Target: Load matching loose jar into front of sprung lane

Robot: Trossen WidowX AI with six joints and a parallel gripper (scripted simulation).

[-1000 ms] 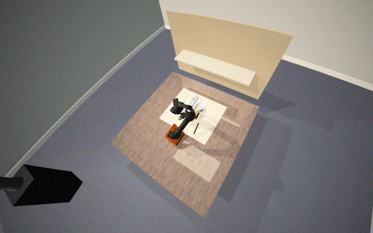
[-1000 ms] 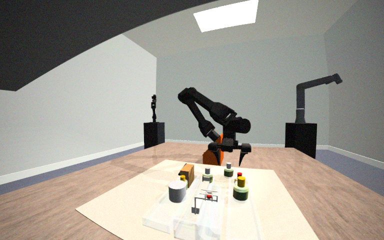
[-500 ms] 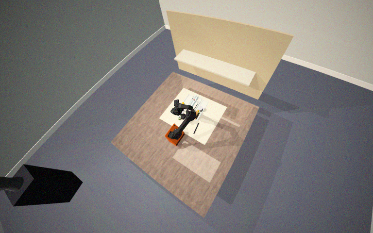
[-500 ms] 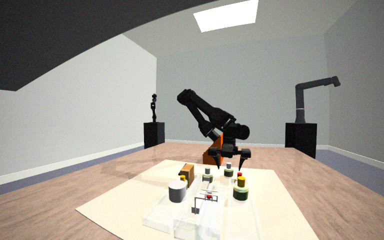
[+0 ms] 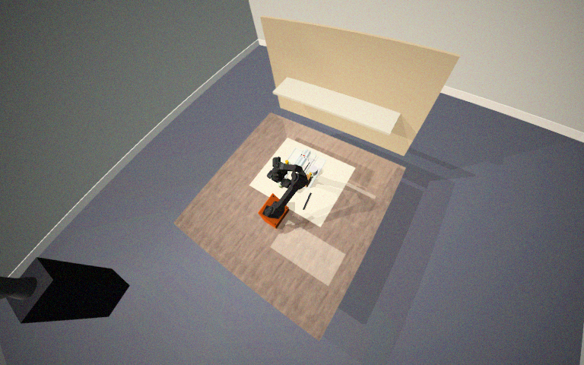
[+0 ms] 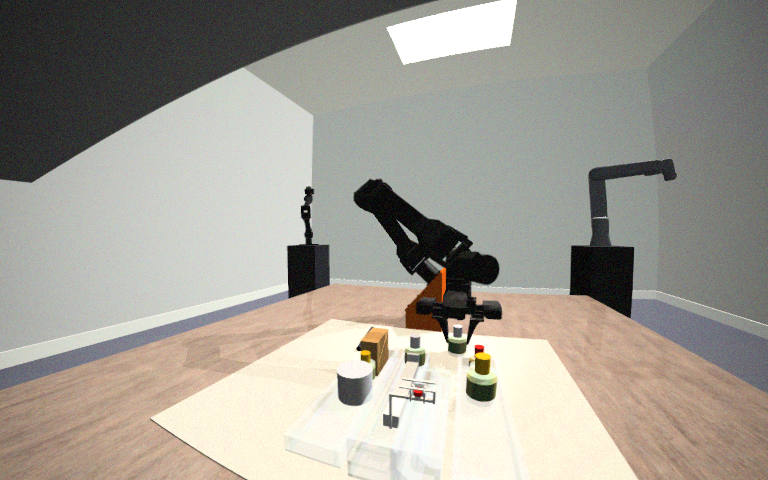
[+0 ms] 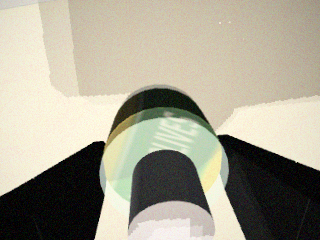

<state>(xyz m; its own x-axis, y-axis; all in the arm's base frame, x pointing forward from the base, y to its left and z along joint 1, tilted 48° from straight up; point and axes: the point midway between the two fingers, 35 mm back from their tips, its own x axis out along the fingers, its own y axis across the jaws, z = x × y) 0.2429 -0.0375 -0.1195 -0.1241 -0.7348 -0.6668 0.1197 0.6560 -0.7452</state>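
Right now the brown box is 100 mm ahead of my gripper tip, 170 mm to the right of it and 10 mm above it. Round my gripper tip: grey cylinder: 200 mm ahead, 180 mm to the right.
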